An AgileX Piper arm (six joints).
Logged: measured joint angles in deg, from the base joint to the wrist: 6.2, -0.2, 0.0, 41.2, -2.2, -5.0; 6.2, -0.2, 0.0, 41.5, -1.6, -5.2; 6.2, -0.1, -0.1, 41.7, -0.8, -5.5; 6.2, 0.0, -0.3, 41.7, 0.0, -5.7; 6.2, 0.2, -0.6, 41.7, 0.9, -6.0; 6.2, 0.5, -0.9, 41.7, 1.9, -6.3; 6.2, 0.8, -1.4, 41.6, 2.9, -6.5; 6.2, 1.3, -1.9, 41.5, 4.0, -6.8; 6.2, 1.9, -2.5, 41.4, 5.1, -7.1; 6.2, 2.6, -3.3, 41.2, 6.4, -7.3; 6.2, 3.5, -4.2, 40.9, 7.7, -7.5
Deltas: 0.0, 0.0, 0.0, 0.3, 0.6, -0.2; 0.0, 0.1, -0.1, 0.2, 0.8, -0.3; 0.0, 0.1, -0.2, 0.0, 0.8, -0.2; 0.0, 0.2, -0.3, 0.0, 0.9, -0.3; 0.0, 0.3, -0.3, 0.0, 1.0, -0.3; 0.0, 0.3, -0.5, -0.1, 1.0, -0.2; 0.0, 0.5, -0.5, -0.1, 1.1, -0.3; 0.0, 0.6, -0.6, -0.1, 1.1, -0.3; 0.0, 0.7, -0.8, -0.2, 1.3, -0.2; 0.0, 0.9, -0.9, -0.3, 1.3, -0.2
